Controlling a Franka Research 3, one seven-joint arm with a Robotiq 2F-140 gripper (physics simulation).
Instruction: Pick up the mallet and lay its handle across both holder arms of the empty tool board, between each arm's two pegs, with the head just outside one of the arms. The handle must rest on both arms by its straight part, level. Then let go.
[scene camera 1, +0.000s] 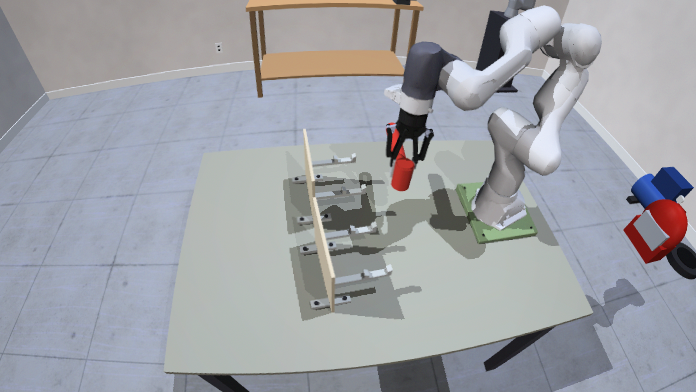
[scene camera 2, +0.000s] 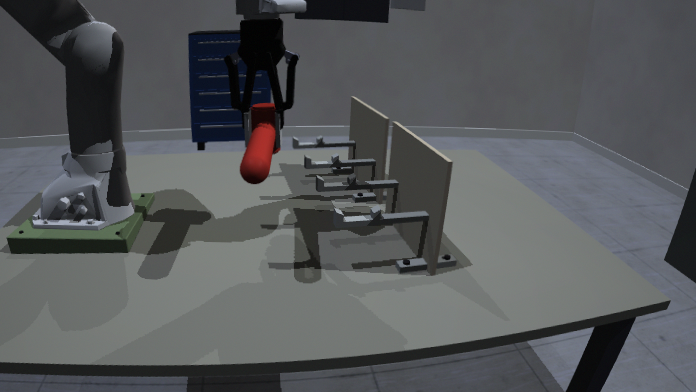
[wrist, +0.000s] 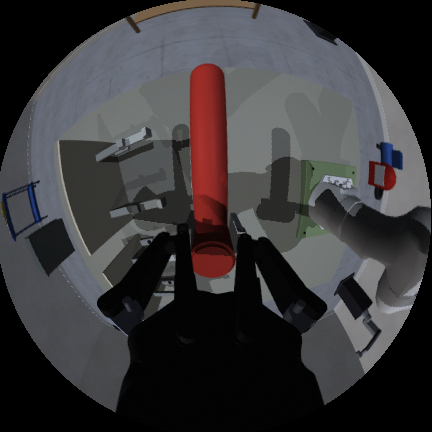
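Note:
The red mallet hangs in the air, its handle pointing away from scene camera 1 and toward scene camera 2. My gripper is shut on the mallet's handle close to the head. It is on the robot-base side of the holder arms, apart from them. Two upright tool boards stand in line: one nearer scene camera 2, the other nearer scene camera 1. Each has two bare pegged arms; one arm is nearest scene camera 2.
The robot's green base plate is on the side of the mallet opposite the boards. Bolted grey feet, such as one foot, stand under the boards on the table. The arm tips stick out toward the base.

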